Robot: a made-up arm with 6 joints. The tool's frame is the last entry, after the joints.
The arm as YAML. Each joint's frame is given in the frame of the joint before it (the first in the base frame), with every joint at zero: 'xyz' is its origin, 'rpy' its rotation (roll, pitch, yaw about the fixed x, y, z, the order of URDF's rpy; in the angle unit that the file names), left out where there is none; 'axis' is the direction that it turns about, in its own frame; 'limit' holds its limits. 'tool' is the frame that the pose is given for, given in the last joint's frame.
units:
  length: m
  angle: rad
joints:
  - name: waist
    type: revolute
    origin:
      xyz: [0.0, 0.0, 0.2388]
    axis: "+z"
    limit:
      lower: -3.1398
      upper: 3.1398
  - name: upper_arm
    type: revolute
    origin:
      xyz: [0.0, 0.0, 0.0]
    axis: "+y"
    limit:
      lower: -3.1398
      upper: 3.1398
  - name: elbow
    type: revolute
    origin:
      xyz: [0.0, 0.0, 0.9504]
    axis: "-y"
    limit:
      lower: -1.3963
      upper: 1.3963
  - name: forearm
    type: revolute
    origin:
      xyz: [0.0, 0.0, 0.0]
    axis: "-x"
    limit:
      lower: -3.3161
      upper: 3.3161
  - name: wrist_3
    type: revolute
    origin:
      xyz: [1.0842, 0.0, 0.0]
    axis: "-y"
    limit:
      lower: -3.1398
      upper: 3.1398
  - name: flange
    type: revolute
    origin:
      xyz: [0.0, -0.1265, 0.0]
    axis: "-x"
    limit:
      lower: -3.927
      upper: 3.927
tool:
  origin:
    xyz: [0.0, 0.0, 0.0]
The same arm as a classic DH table. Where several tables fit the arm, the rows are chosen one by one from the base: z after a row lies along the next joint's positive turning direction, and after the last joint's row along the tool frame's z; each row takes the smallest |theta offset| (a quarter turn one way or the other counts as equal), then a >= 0, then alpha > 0; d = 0 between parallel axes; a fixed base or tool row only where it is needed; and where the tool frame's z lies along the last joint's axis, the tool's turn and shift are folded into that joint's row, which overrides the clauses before.
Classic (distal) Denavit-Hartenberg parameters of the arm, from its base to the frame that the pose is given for. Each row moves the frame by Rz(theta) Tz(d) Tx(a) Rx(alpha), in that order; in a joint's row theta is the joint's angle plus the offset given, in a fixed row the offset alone. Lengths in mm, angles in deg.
waist: d 238.8, theta offset 0.00, a 0.0, alpha -90.00
upper_arm: d 0.0, theta offset -90.00, a 950.4, alpha 180.00
elbow: d 0.0, theta offset 0.00, a 0.0, alpha -90.00
forearm: d -1084.2, theta offset 0.00, a 0.0, alpha 90.00
wrist_3: d 126.5, theta offset 0.00, a 0.0, alpha -90.00
flange: d 0.0, theta offset 90.00, a 0.0, alpha 90.00
tool (fixed): d 0.0, theta offset -90.00, a 0.0, alpha 0.00
Joint limits (deg, base to tool): -179.90..179.90 -179.90..179.90 -80.00..80.00 -190.00..190.00 -179.90..179.90 -225.00..225.00

